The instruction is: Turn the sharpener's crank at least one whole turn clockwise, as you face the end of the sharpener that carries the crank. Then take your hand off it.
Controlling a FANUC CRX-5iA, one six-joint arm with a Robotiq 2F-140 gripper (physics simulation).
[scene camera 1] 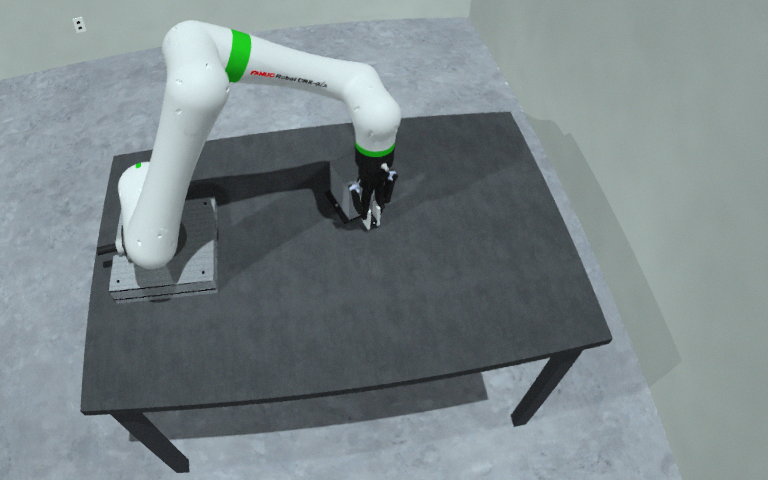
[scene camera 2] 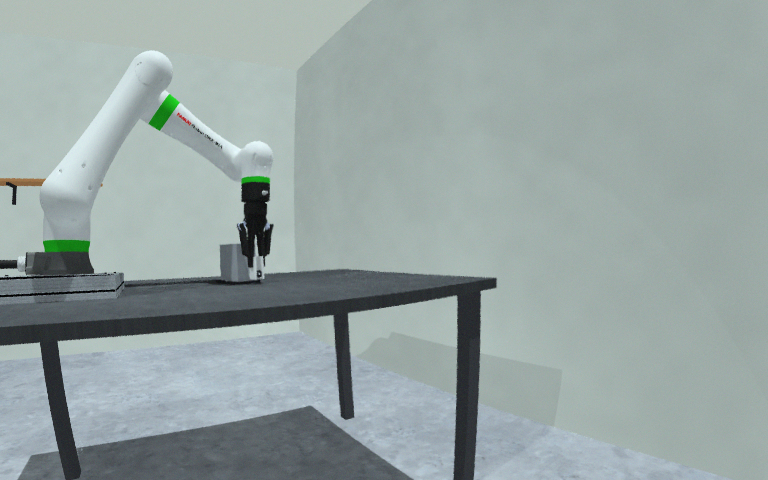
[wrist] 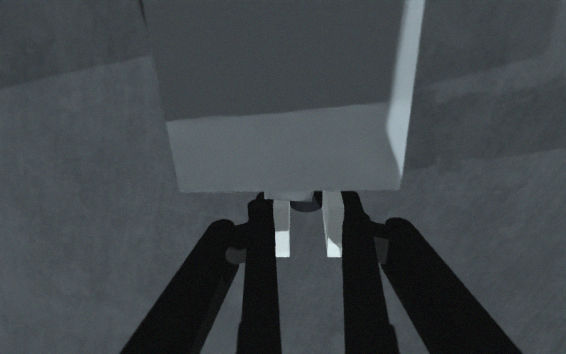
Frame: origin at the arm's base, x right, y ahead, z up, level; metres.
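Where they show: gripper, between the fingertips: (scene camera 1: pixel 371 223) (scene camera 2: pixel 257 278); arm's base, origin of its link: (scene camera 2: pixel 67 274).
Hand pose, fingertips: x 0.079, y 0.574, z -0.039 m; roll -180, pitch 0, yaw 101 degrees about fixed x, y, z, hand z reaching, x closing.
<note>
Things, the pixels of their top centre, and the offset from my fingertips. "pt": a spot on its surface instead. Level surfaces: height alone.
- sharpener, a spot on its surface: (wrist: pixel 285 152) pt dy -0.018, dx -0.056, dz +0.111 m
- dark crank handle, a spot on its surface: (wrist: pixel 306 205) pt dy +0.002, dx +0.008, dz +0.027 m
- light grey stub, centre of its top: (wrist: pixel 300 226) dy -0.005, dx -0.009, dz +0.079 m
- dark table, height of its surface: dz -0.017 m
- black strip, a spot on its surface: (scene camera 1: pixel 335 207) pt dy -0.076, dx -0.091, dz -0.010 m
The sharpener (scene camera 1: pixel 340 189) (scene camera 2: pixel 231 263) (wrist: pixel 285 152) is a grey block standing upright on the table. My gripper (scene camera 1: pixel 372 217) (scene camera 2: pixel 257 268) (wrist: pixel 305 176) points straight down beside the sharpener's crank end, low over the table. Its pale finger pads are shut on the dark crank handle (wrist: pixel 306 205); a small dark part of the handle (scene camera 2: pixel 259 273) also shows at the fingertips in the second scene view. In the wrist view, a light grey stub (wrist: pixel 288 195) shows below the block's edge beside the handle. Most of the crank arm is hidden by the block and fingers.
The dark table (scene camera 1: pixel 396 316) (scene camera 2: pixel 362 288) carries the arm's metal base plate (scene camera 1: pixel 198 243) (scene camera 2: pixel 101 285) at its left side. A black strip (scene camera 1: pixel 335 207) runs along the sharpener's foot. Pale walls stand beyond the table.
</note>
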